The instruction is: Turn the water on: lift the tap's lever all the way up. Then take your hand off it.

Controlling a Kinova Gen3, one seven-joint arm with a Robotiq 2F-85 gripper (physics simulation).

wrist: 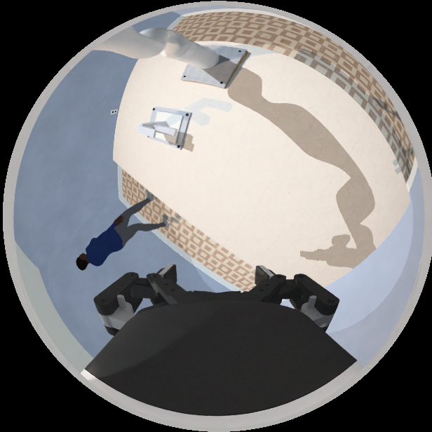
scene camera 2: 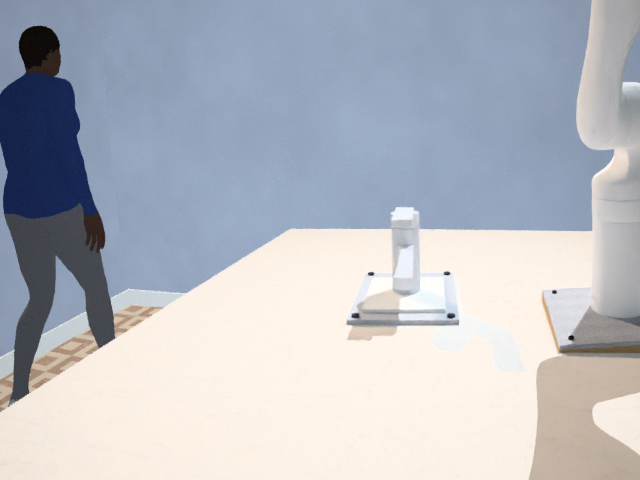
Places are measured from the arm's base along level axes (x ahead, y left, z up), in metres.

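Pixels of known places: arm's base at its link origin: [scene camera 2: 619,305].
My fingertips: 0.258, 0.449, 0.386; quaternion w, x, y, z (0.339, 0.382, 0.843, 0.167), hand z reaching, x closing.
For each thing: its top centre in the pictures, then the offset to it from my fingertips, as dx, dy, dz. "spot": a spot on its surface instead. Level surfaces: height alone.
- white tap at a spot on its surface: [scene camera 2: 405,258] spot: +0.081, -0.410, -0.319
- square mounting plate at its top centre: [scene camera 2: 406,291] +0.099, -0.475, -0.395
- table at its surface level: dz -0.407
The white tap [scene camera 2: 405,258] [wrist: 161,128] stands upright on a square mounting plate [scene camera 2: 403,319] [wrist: 185,131] with dark bolts at its corners. In the scene camera view it has a blocky top, and a tapered part faces the camera lower on its front. Its parts overlap there, so the lever's exact angle is hard to tell. In the wrist view the tap is small, at the upper left, with long pale parts. My gripper [wrist: 215,274] is open and empty, well away from the tap. The gripper does not show in the scene camera view.
The white arm [scene camera 2: 617,248] [wrist: 197,53] rises from a grey base plate [scene camera 2: 568,333] [wrist: 200,76] to the right of the tap in the scene camera view. A person in a blue top [scene camera 2: 41,149] [wrist: 104,246] stands beyond the table edge. The arm's shadow falls across the table [scene camera 2: 258,387] [wrist: 235,175].
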